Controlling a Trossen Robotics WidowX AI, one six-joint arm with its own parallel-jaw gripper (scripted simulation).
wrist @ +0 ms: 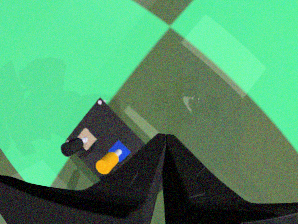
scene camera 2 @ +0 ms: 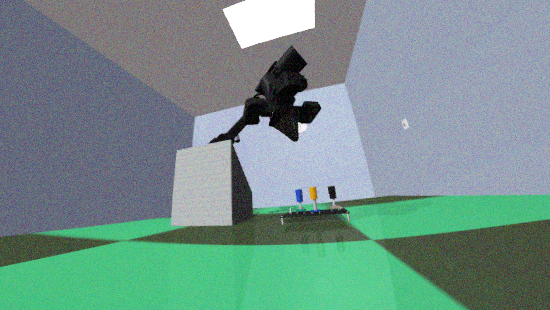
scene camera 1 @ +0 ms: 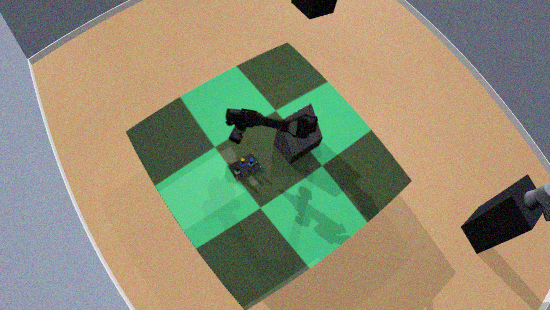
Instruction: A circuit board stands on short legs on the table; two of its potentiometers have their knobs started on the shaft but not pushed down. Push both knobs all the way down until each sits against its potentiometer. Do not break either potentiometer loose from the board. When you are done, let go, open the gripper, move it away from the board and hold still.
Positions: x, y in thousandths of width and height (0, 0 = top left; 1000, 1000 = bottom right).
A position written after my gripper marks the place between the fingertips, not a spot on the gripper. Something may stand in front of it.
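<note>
There's nothing held in my gripper (scene camera 2: 539, 453), and it's shut. You'd see the gripper in the wrist view (wrist: 552, 636) as well.
</note>
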